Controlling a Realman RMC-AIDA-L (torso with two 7-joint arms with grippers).
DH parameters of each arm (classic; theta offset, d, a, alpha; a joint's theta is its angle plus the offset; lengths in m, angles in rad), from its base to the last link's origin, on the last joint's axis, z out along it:
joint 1: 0 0.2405 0 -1.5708
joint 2: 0 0 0 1.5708
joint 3: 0 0.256 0 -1.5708
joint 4: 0 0 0 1.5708
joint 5: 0 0.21 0 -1.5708
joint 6: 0 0 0 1.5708
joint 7: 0 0.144 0 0
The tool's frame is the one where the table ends.
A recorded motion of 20 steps. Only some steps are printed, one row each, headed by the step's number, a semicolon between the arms.
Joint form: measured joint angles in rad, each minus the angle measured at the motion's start. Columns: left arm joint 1, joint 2, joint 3, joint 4, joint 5, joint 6, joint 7; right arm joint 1, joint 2, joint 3, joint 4, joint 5, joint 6, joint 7.
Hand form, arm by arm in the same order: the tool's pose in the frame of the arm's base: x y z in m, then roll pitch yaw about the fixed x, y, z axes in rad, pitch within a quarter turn. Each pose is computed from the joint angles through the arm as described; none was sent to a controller.
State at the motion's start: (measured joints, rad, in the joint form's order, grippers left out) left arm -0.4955 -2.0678 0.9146 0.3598 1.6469 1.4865 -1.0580; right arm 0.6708 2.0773 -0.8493 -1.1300 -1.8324 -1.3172 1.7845
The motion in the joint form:
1: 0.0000 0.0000 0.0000 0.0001 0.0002 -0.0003 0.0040; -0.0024 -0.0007 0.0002 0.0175 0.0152 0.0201 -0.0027
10: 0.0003 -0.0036 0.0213 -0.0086 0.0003 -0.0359 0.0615; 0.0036 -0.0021 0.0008 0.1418 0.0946 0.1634 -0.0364
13: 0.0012 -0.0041 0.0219 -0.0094 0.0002 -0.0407 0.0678; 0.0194 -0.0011 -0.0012 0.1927 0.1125 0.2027 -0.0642
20: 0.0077 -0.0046 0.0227 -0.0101 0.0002 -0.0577 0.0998; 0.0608 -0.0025 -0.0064 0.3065 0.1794 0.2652 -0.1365
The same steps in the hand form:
1: -0.2645 0.3034 -0.0457 -2.9661 -0.6817 0.3268; 0.1342 0.4184 0.0805 -2.6265 0.6495 -0.1412
10: -0.2676 0.3028 -0.0519 -2.9221 -0.6427 0.2730; 0.1517 0.4348 0.0740 -2.5694 0.7522 -0.2173
13: -0.2683 0.3027 -0.0524 -2.9155 -0.6389 0.2682; 0.1543 0.4405 0.0673 -2.5603 0.7653 -0.2315
20: -0.2720 0.3023 -0.0532 -2.8821 -0.6220 0.2402; 0.1543 0.4507 0.0530 -2.5569 0.8029 -0.2495

